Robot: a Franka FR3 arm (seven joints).
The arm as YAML. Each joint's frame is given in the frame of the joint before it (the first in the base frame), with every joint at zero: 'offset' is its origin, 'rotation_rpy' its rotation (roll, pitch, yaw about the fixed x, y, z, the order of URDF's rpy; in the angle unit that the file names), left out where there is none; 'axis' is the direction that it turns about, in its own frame. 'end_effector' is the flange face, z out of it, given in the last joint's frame.
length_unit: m
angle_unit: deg
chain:
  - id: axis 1
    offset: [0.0, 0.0, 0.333]
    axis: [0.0, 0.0, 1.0]
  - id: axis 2
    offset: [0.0, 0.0, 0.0]
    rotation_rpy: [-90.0, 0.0, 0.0]
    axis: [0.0, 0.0, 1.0]
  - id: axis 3
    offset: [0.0, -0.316, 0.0]
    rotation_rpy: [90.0, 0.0, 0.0]
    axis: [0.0, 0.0, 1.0]
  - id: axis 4
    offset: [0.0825, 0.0, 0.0]
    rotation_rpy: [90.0, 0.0, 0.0]
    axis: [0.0, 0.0, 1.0]
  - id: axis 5
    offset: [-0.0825, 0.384, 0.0]
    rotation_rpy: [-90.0, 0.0, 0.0]
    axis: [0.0, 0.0, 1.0]
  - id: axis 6
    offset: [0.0, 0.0, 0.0]
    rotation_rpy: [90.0, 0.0, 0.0]
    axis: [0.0, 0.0, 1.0]
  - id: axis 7
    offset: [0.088, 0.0, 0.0]
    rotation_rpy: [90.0, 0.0, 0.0]
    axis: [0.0, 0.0, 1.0]
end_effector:
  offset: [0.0, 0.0, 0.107]
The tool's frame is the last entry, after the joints.
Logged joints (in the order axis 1, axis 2, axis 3, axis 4, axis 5, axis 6, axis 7), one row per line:
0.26, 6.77, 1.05, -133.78, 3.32, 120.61, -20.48
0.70, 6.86, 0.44, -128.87, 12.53, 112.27, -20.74
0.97, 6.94, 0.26, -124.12, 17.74, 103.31, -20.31
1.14, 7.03, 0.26, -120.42, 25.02, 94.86, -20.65
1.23, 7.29, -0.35, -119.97, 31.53, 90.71, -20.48
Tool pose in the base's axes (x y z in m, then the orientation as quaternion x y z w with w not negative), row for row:
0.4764, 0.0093, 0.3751, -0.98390, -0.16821, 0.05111, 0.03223
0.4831, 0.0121, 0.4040, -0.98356, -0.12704, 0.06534, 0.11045
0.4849, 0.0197, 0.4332, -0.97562, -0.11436, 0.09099, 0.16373
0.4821, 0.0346, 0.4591, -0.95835, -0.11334, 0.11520, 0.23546
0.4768, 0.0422, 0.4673, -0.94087, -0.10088, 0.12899, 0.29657
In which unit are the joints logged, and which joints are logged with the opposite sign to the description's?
The joints are logged in degrees. Opposite sign: axis 1, axis 2.
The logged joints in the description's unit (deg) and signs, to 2 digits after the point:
-0.26, -6.77, 1.05, -133.78, 3.32, 120.61, -20.48
-0.70, -6.86, 0.44, -128.87, 12.53, 112.27, -20.74
-0.97, -6.94, 0.26, -124.12, 17.74, 103.31, -20.31
-1.14, -7.03, 0.26, -120.42, 25.02, 94.86, -20.65
-1.23, -7.29, -0.35, -119.97, 31.53, 90.71, -20.48

